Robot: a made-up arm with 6 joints. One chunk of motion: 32 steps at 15 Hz.
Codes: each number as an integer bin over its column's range. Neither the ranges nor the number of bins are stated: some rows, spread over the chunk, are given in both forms.
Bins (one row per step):
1: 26 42 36 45 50 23
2: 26 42 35 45 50 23
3: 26 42 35 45 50 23
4: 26 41 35 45 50 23
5: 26 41 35 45 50 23
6: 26 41 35 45 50 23
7: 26 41 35 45 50 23
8: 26 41 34 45 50 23
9: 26 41 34 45 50 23
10: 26 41 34 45 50 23
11: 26 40 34 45 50 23
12: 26 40 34 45 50 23
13: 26 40 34 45 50 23
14: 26 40 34 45 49 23
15: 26 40 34 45 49 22
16: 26 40 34 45 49 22
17: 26 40 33 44 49 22
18: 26 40 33 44 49 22
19: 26 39 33 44 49 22
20: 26 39 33 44 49 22
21: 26 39 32 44 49 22
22: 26 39 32 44 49 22
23: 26 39 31 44 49 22
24: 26 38 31 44 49 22
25: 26 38 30 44 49 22
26: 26 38 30 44 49 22
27: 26 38 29 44 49 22
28: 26 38 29 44 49 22
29: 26 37 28 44 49 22
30: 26 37 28 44 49 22
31: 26 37 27 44 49 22
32: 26 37 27 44 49 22
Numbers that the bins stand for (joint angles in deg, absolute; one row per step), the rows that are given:
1: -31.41 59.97 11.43 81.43 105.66 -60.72
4: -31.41 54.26 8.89 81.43 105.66 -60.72
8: -31.41 54.26 6.35 81.43 105.66 -60.72
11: -31.41 48.55 6.35 81.43 105.66 -60.72
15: -31.41 48.55 6.35 81.43 99.95 -67.86
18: -31.41 48.55 3.81 75.40 99.95 -67.86
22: -31.41 42.84 1.27 75.40 99.95 -67.86
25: -31.41 37.12 -3.81 75.40 99.95 -67.86
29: -31.41 31.41 -8.89 75.40 99.95 -67.86
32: -31.41 31.41 -11.43 75.40 99.95 -67.86
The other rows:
2: -31.41 59.97 8.89 81.43 105.66 -60.72
3: -31.41 59.97 8.89 81.43 105.66 -60.72
5: -31.41 54.26 8.89 81.43 105.66 -60.72
6: -31.41 54.26 8.89 81.43 105.66 -60.72
7: -31.41 54.26 8.89 81.43 105.66 -60.72
9: -31.41 54.26 6.35 81.43 105.66 -60.72
10: -31.41 54.26 6.35 81.43 105.66 -60.72
12: -31.41 48.55 6.35 81.43 105.66 -60.72
13: -31.41 48.55 6.35 81.43 105.66 -60.72
14: -31.41 48.55 6.35 81.43 99.95 -60.72
16: -31.41 48.55 6.35 81.43 99.95 -67.86
17: -31.41 48.55 3.81 75.40 99.95 -67.86
19: -31.41 42.84 3.81 75.40 99.95 -67.86
20: -31.41 42.84 3.81 75.40 99.95 -67.86
21: -31.41 42.84 1.27 75.40 99.95 -67.86
23: -31.41 42.84 -1.27 75.40 99.95 -67.86
24: -31.41 37.12 -1.27 75.40 99.95 -67.86
26: -31.41 37.12 -3.81 75.40 99.95 -67.86
27: -31.41 37.12 -6.35 75.40 99.95 -67.86
28: -31.41 37.12 -6.35 75.40 99.95 -67.86
30: -31.41 31.41 -8.89 75.40 99.95 -67.86
31: -31.41 31.41 -11.43 75.40 99.95 -67.86

